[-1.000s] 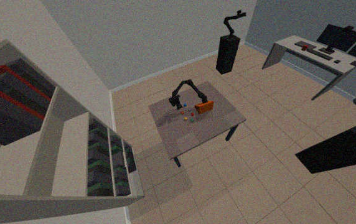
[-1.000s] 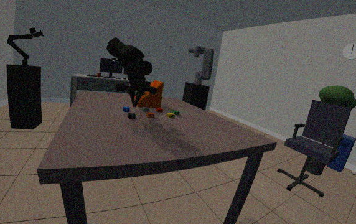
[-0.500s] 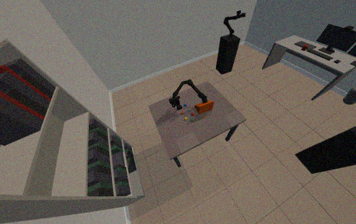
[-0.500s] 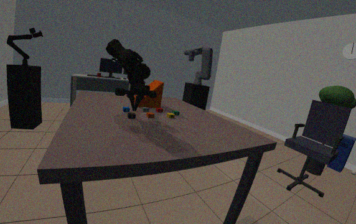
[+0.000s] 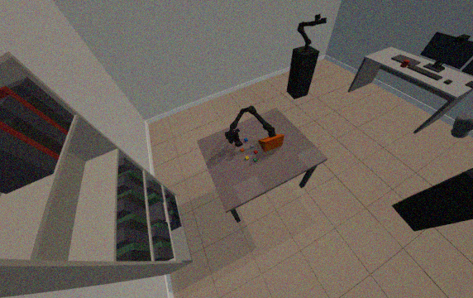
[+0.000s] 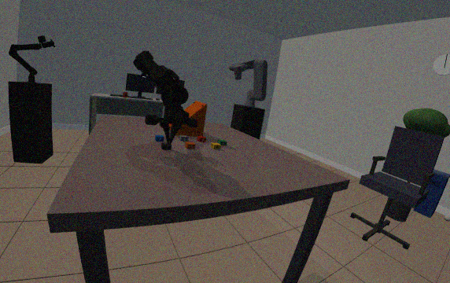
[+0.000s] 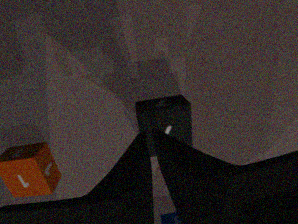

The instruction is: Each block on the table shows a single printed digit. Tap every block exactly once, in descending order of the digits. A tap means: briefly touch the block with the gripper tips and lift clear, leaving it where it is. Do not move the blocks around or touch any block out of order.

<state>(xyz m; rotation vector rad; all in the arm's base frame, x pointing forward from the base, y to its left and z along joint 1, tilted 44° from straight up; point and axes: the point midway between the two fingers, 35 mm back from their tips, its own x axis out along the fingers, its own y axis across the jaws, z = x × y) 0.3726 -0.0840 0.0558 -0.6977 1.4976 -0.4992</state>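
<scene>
The black block is 10 mm to the right of my gripper tip and 10 mm below it. From my gripper tip the other things lie so: grey block (140 mm behind, 80 mm to the left, 10 mm below); then orange block (90 mm to the left, 30 mm behind, 10 mm below); then blue block (110 mm behind, 30 mm to the right, 10 mm below).
</scene>
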